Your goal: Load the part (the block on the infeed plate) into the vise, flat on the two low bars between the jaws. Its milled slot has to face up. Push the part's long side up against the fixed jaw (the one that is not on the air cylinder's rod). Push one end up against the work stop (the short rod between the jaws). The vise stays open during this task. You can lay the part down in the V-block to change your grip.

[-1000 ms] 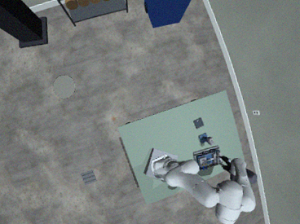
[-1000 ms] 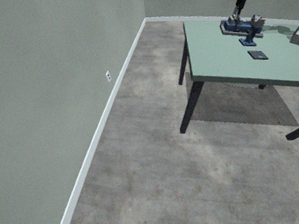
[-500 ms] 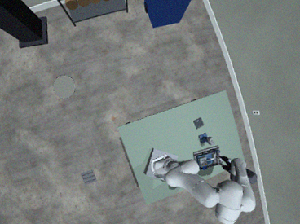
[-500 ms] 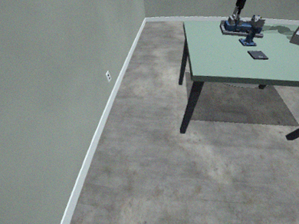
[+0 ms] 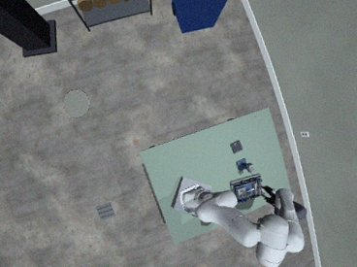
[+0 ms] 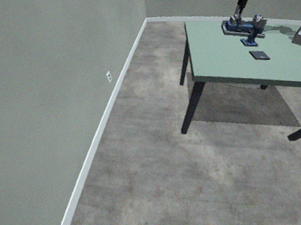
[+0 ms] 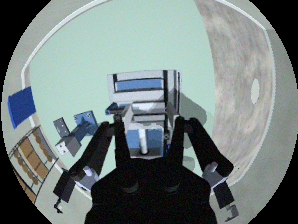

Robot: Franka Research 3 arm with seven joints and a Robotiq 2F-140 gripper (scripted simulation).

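The part lies 3 cm below my hand. From my hand the other things lie so: vise (8 cm behind, 2 cm to the left, 9 cm below).
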